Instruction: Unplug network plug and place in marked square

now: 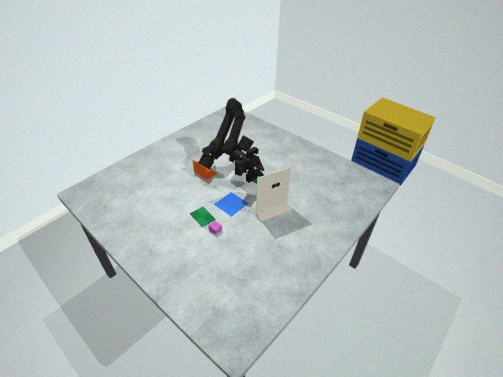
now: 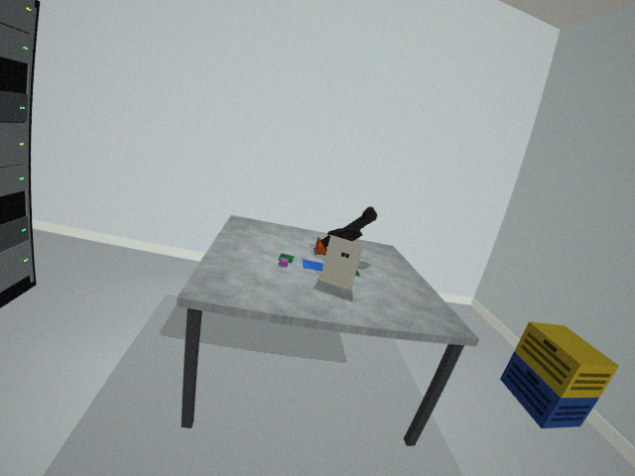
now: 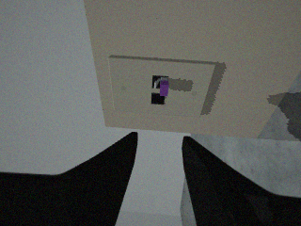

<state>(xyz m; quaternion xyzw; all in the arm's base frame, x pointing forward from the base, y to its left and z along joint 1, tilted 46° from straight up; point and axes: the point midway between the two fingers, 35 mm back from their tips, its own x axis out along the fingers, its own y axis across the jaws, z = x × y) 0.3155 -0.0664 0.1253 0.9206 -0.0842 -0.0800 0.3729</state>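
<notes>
The network plug is 7 cm ahead of my gripper tip and 4 cm to the right of it. Round my gripper tip: beige upright panel 9 cm ahead, 4 cm to the right, 5 cm below; then blue marked square 9 cm behind, 14 cm to the right, 15 cm below; then thin grey tab 8 cm ahead, 4 cm to the right, 1 cm above.
</notes>
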